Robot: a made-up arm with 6 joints.
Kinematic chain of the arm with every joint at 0, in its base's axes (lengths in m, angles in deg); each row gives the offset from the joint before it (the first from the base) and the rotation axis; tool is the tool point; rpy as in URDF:
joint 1: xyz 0 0 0.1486 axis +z
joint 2: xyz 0 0 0 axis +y
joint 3: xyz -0.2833 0 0.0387 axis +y
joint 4: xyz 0.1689 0 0.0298 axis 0.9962 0 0.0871
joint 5: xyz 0 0 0 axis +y
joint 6: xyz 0.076 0 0.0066 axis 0.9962 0 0.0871
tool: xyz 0 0 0 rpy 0 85 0
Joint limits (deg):
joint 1: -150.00..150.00
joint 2: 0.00..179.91
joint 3: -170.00..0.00
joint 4: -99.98..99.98
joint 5: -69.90..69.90
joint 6: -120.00..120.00
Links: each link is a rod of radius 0.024 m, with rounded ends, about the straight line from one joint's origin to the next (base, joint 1, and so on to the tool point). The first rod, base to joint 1, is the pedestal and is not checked.
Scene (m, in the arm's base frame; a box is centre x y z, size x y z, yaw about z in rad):
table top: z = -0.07
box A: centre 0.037 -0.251 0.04 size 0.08 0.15 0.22 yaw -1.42
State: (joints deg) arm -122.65 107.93 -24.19 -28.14 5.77 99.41
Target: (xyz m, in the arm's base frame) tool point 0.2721 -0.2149 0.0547
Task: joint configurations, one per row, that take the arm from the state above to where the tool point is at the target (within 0.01 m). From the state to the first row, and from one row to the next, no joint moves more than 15 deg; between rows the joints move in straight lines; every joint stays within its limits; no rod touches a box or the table.
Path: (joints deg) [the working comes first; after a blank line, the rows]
Joints at the target: -39.62 144.16 -64.90 -29.99 -12.13 99.41
Straight joint move there: touches box A.

1: -114.01 105.65 -38.14 -30.15 -6.84 93.50
2: -105.37 103.36 -52.08 -32.16 -19.45 87.59
3: -96.73 101.08 -66.03 -34.18 -32.07 81.68
4: -88.10 98.80 -79.97 -36.19 -44.68 75.77
5: -79.46 96.51 -93.92 -38.20 -57.29 69.86
6: -70.82 94.23 -107.86 -40.21 -69.90 63.95
7: -63.02 106.71 -97.12 -37.66 -55.46 72.82
8: -55.22 119.19 -86.38 -35.10 -41.02 81.68
9: -47.42 131.68 -75.64 -32.55 -26.57 90.55
10: -39.62 144.16 -64.90 -29.99 -12.13 99.41

